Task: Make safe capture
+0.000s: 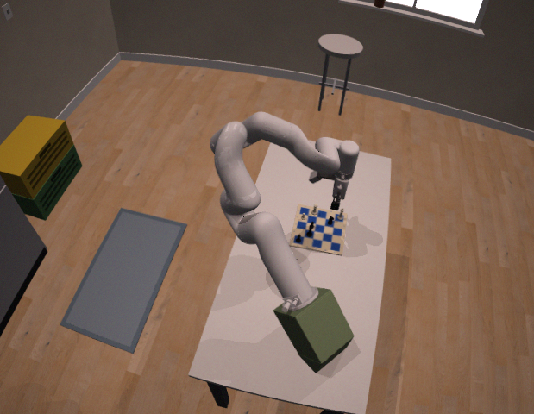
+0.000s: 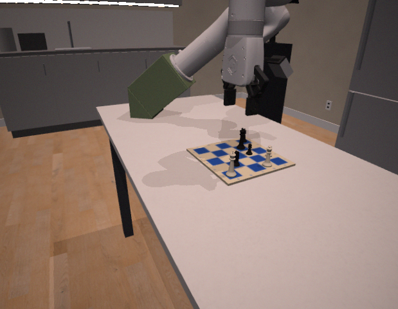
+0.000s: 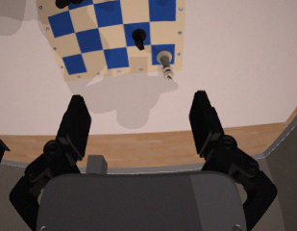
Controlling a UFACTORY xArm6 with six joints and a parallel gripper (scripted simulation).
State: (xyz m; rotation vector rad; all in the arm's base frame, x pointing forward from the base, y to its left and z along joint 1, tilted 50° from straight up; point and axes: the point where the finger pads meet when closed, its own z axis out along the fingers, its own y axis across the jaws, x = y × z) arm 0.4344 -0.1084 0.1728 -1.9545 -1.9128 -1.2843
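My hand is 140 mm above the black knight. Also, from my hand: black pawn (50 mm behind, 60 mm to the left, 140 mm below); white piece (50 mm ahead, 30 mm to the right, 130 mm below); tall black piece (100 mm behind, 60 mm to the left, 130 mm below).
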